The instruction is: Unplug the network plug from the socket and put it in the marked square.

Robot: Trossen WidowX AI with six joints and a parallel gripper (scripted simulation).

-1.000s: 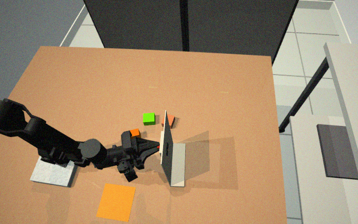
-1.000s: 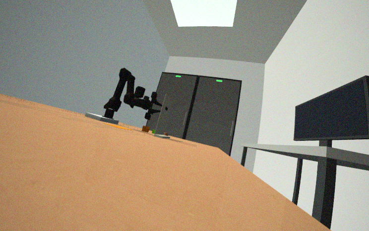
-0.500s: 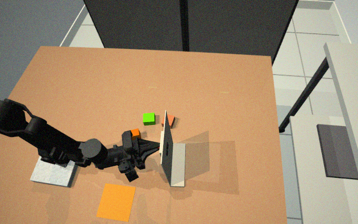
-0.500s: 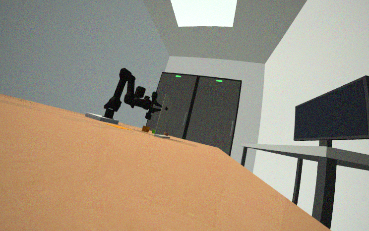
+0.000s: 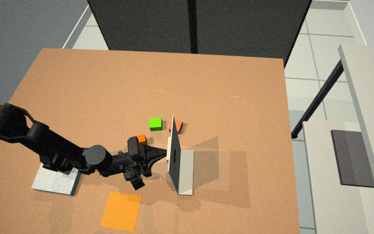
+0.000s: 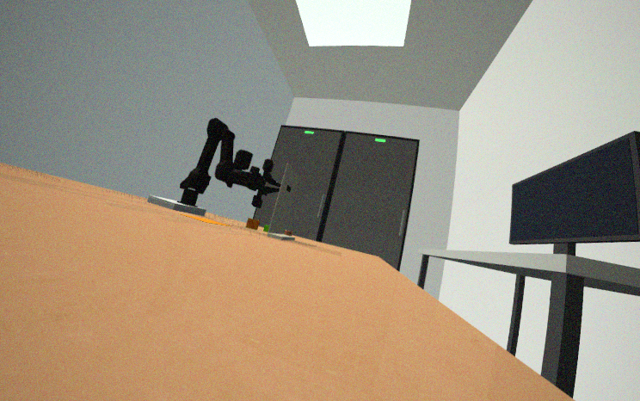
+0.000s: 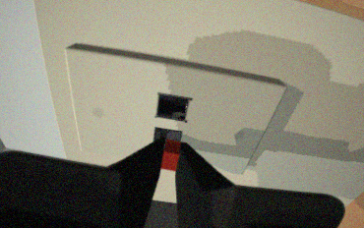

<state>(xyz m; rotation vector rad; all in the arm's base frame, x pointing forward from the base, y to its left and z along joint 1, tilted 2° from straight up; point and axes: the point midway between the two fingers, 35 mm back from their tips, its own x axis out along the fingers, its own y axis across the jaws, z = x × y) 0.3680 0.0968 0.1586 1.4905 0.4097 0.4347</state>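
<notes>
The orange marked square is 130 mm behind my gripper tip, 190 mm to the right of it and 180 mm below it. Also, from my gripper tip: upright panel 30 mm ahead, 70 mm below; then network plug right at my gripper tip.
</notes>
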